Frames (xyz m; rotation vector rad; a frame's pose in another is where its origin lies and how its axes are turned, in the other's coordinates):
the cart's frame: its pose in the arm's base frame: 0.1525 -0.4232 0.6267 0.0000 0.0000 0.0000
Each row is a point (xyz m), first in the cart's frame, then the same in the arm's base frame.
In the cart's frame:
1: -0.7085 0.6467 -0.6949
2: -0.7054 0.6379 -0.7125
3: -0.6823 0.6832 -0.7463
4: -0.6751 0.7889 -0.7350
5: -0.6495 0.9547 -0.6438
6: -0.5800 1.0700 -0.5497
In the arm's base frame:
1: -0.5560 0.2235 -0.0682
2: -0.5529 0.2147 -0.0858
3: -0.5298 0.2600 -0.1196
4: -0.5226 0.3657 -0.1083
5: -0.4970 0.5315 -0.0171
6: -0.4275 0.6468 0.0770

